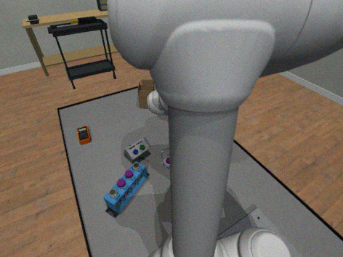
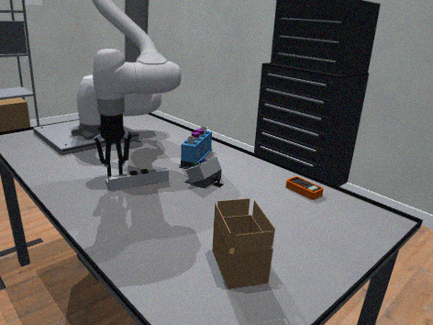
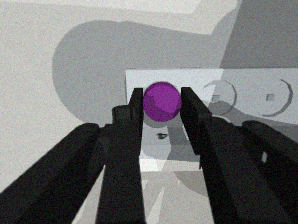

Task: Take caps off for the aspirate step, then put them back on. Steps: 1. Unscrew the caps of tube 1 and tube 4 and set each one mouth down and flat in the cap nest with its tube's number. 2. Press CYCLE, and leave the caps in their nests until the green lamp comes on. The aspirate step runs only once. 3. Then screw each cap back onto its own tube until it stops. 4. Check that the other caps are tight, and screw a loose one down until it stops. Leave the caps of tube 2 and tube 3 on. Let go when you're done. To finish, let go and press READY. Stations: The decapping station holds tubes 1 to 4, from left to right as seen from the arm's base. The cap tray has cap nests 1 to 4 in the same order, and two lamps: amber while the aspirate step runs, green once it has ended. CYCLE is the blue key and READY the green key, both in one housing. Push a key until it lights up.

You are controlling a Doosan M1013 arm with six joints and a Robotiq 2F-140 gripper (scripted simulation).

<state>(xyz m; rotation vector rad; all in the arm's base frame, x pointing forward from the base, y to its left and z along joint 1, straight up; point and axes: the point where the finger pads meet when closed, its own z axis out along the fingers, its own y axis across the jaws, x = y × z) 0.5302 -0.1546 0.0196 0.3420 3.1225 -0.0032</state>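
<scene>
The blue cycle key is 30 cm to the left of my hand, 13 cm ahead of it and 2 cm above it. The rest, counted from my hand: grey key housing (28 cm to the left, 15 cm ahead); green ready key (26 cm to the left, 14 cm ahead, 2 cm above); purple cap (15 cm to the left, 4 cm below, 3 cm ahead).
</scene>
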